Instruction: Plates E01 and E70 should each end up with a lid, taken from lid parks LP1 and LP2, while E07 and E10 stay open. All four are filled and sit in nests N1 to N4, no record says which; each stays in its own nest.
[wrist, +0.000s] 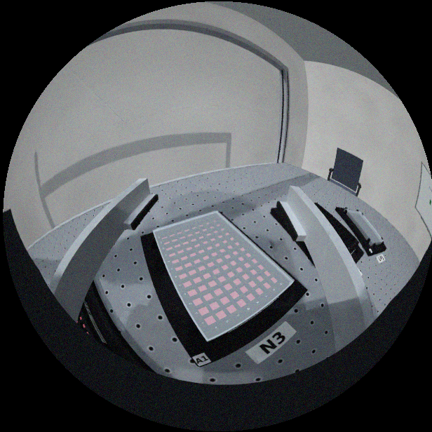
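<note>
A plate with pink-filled wells (222, 272) sits in the black nest (172, 312) marked N3 in the wrist view. A pale, clear lid covers it and looks flat and square on the plate. The plate's own code does not show. My gripper (216, 189) is open and empty, above the nest and turned at an angle to it, with one finger to each side in the view. At the lower left, part of another dark nest or plate (95, 320) shows with a few pink wells, mostly hidden behind the left finger.
The N3 label (273, 342) lies in front of the nest. At the right, partly behind the right finger, are black holders and a holder with a pale clear piece (364, 225); its small tag (381, 258) is unclear. A dark upright panel (346, 167) stands beyond the table.
</note>
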